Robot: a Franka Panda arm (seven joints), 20 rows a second.
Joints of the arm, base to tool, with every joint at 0 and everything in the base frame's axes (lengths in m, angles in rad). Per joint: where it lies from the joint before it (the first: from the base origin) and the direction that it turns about. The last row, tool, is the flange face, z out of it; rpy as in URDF.
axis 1: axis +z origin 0 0 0.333
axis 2: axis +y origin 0 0 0
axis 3: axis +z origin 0 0 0.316
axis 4: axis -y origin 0.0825 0 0
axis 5: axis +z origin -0.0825 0 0.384
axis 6: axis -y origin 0 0 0
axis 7: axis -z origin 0.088 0 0
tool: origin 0 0 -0.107 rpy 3.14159 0 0
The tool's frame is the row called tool.
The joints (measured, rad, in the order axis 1, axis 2, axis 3, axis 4, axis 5, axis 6, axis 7), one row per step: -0.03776 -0.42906 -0.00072 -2.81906 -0.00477 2.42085 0.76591; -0.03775 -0.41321 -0.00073 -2.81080 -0.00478 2.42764 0.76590; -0.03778 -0.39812 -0.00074 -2.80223 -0.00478 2.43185 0.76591; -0.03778 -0.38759 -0.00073 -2.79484 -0.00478 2.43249 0.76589; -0.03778 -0.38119 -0.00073 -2.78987 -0.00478 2.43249 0.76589; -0.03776 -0.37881 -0.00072 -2.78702 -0.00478 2.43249 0.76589; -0.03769 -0.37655 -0.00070 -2.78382 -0.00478 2.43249 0.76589; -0.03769 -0.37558 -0.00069 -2.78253 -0.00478 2.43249 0.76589; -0.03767 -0.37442 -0.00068 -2.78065 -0.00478 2.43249 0.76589; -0.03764 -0.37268 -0.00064 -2.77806 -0.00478 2.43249 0.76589; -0.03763 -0.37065 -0.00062 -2.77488 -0.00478 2.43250 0.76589; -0.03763 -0.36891 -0.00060 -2.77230 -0.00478 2.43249 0.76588; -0.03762 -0.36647 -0.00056 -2.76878 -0.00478 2.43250 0.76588; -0.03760 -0.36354 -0.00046 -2.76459 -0.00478 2.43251 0.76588; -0.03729 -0.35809 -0.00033 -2.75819 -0.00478 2.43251 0.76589
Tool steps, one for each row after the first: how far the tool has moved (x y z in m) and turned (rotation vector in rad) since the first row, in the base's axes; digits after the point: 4 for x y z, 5 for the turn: 0.0033 -0.0001 -0.0017 0.00004 0.00080 0.00004; 0.0065 -0.0003 -0.0032 0.00014 0.00311 0.00000; 0.0089 -0.0003 -0.0040 0.00023 0.00561 0.00003; 0.0105 -0.0004 -0.0043 0.00028 0.00703 0.00002; 0.0114 -0.0004 -0.0040 0.00025 0.00657 0.00005; 0.0124 -0.0004 -0.0035 0.00021 0.00563 0.00014; 0.0129 -0.0005 -0.0034 0.00019 0.00531 0.00015; 0.0135 -0.0005 -0.0030 0.00016 0.00459 0.00018; 0.0143 -0.0005 -0.0026 0.00011 0.00374 0.00024; 0.0154 -0.0005 -0.0021 0.00006 0.00258 0.00027; 0.0162 -0.0005 -0.0016 0.00002 0.00175 0.00030; 0.0174 -0.0006 -0.0011 -0.00004 0.00066 0.00035; 0.0187 -0.0006 -0.0005 -0.00013 -0.00061 0.00046; 0.0208 -0.0005 0.0001 -0.00021 -0.00155 0.00088
